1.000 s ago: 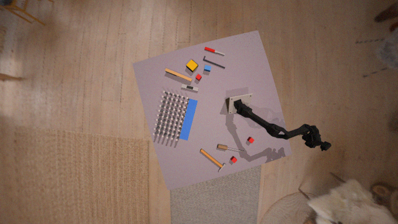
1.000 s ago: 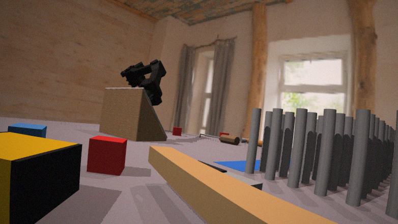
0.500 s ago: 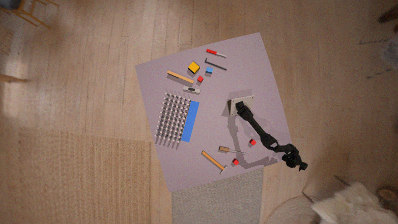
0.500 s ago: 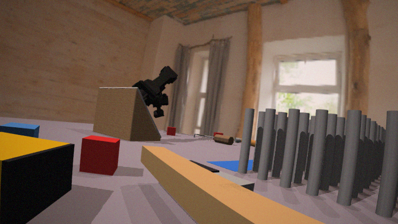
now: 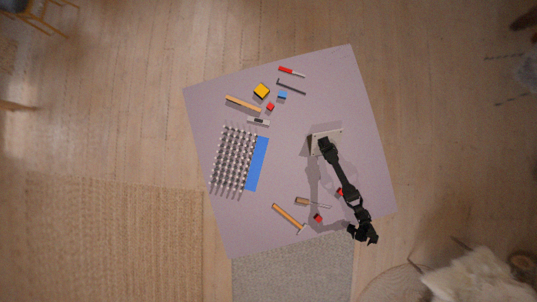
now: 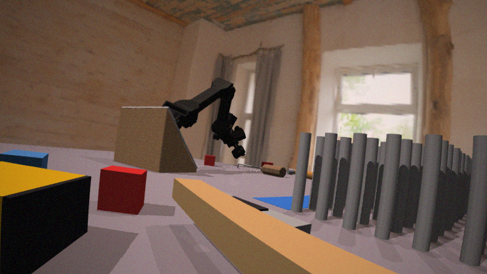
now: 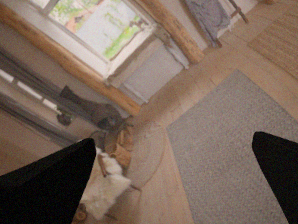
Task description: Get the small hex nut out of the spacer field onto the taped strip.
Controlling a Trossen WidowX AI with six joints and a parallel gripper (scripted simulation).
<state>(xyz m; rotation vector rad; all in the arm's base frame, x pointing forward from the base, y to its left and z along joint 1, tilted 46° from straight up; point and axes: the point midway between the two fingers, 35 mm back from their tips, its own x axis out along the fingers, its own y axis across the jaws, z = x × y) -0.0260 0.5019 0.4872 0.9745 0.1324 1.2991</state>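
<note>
Now: the wooden-handled file 330 mm to the right of my gripper tip, 180 mm ahead of it and 70 mm below it. The rest, counted from my gripper tip: blue taped strip (740 mm to the right, 480 mm ahead, 80 mm below); hex nut (870 mm to the right, 590 mm ahead, 80 mm below); grey bar (1020 mm to the right, 360 mm ahead, 70 mm below).
</note>
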